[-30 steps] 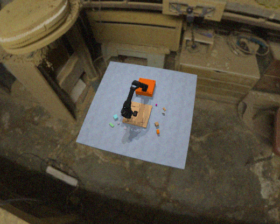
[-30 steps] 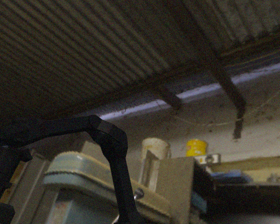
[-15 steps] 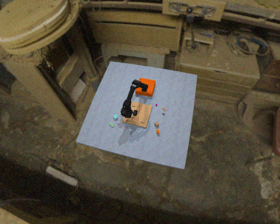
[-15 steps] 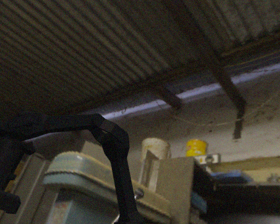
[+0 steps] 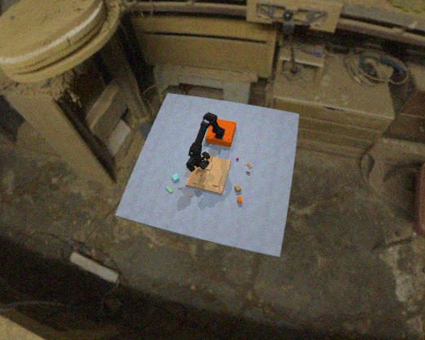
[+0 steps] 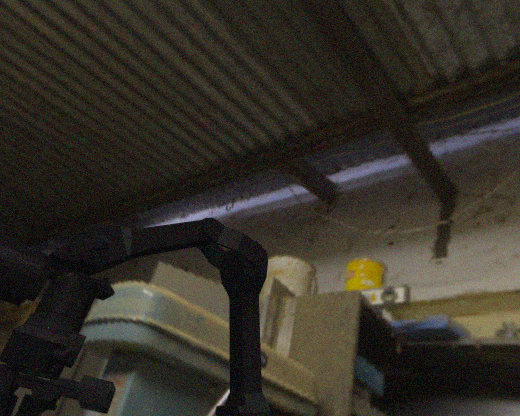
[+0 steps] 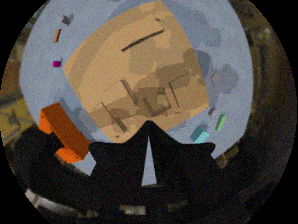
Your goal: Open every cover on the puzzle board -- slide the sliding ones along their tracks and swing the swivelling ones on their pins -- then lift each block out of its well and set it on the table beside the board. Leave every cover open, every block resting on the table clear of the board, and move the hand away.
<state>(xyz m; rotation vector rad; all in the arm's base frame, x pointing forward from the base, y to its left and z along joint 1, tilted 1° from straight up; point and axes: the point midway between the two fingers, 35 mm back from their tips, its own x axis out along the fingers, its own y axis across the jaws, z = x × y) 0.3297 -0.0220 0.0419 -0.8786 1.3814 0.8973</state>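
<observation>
Now: gripper tip 7 cm to the right of the tan puzzle board, 6 cm above it and 2 cm past it. Also, from my gripper tip: magenta piece (23 cm to the left, 21 cm behind, 7 cm below); then green block (25 cm ahead, 16 cm to the right, 8 cm below); then cyan block (16 cm to the right, 14 cm ahead, 7 cm below).
</observation>
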